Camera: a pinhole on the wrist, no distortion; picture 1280 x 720 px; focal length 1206.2 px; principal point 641.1 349.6 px. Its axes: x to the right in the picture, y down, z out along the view. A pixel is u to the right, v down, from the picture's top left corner.
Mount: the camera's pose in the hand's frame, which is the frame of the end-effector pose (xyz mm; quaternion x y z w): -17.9 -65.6 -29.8 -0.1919 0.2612 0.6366 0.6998
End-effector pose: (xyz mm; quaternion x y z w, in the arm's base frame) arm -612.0 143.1 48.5 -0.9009 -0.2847 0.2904 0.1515
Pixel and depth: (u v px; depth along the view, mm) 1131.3 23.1 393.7
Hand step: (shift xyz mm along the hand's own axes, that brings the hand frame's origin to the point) 144.0 285.2 176.8
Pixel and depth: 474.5 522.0 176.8
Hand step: -22.8 24.3 126.4
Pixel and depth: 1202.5 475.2 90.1
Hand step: -14.1 22.8 16.4
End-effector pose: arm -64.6 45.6 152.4 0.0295 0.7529 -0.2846 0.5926
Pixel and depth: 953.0 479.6 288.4
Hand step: -9.8 170.3 154.5
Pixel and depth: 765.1 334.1 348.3
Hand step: 30.7 171.6 223.2
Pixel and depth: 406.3 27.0 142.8
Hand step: 35.8 -6.2 97.5
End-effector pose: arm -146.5 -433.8 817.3 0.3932 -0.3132 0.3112 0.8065
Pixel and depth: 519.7 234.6 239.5
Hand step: 32.5 56.7 172.6
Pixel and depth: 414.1 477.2 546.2
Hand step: -14.4 188.1 468.0
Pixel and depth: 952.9 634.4 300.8
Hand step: -47.7 184.9 164.9
